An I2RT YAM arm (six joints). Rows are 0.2 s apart.
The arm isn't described. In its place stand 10 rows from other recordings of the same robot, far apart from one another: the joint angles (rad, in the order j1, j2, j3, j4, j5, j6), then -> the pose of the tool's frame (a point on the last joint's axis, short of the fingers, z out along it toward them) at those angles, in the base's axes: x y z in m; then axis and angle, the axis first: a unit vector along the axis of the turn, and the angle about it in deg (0 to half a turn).
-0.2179 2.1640 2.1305 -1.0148 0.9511 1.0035 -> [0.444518 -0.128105 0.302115 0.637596 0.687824 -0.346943 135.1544]
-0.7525 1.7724 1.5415 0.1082 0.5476 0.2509 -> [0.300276 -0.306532 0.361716 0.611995 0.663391 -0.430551 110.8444]
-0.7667 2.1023 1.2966 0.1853 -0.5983 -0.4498 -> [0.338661 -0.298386 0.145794 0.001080 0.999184 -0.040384 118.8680]
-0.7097 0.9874 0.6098 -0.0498 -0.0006 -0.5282 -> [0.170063 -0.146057 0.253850 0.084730 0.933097 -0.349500 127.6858]
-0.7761 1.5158 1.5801 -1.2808 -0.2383 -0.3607 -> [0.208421 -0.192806 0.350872 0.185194 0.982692 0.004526 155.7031]
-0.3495 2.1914 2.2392 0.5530 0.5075 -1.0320 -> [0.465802 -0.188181 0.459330 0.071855 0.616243 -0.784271 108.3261]
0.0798 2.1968 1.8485 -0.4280 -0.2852 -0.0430 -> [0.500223 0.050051 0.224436 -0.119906 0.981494 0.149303 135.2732]
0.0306 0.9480 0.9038 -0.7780 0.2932 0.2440 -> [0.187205 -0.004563 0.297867 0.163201 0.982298 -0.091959 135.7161]
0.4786 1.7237 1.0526 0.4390 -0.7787 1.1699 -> [0.331172 0.199992 0.246207 0.024585 0.773859 0.632880 160.2706]
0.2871 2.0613 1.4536 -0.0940 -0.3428 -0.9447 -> [0.439587 0.142268 0.186331 -0.641144 0.767294 0.013906 127.4645]
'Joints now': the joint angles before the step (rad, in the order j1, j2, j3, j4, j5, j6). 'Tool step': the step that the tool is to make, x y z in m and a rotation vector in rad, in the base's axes. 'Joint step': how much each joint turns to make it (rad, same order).
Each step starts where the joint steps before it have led.
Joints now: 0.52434 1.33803 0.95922 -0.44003 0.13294 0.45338
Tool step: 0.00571 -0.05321 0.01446 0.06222 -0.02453 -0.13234
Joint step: -0.19454 -0.08698 -0.01867 -0.01909 -0.07667 -0.01182
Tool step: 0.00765 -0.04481 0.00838 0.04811 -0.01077 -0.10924
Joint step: -0.18197 -0.02097 0.01257 -0.01142 -0.08316 -0.01793
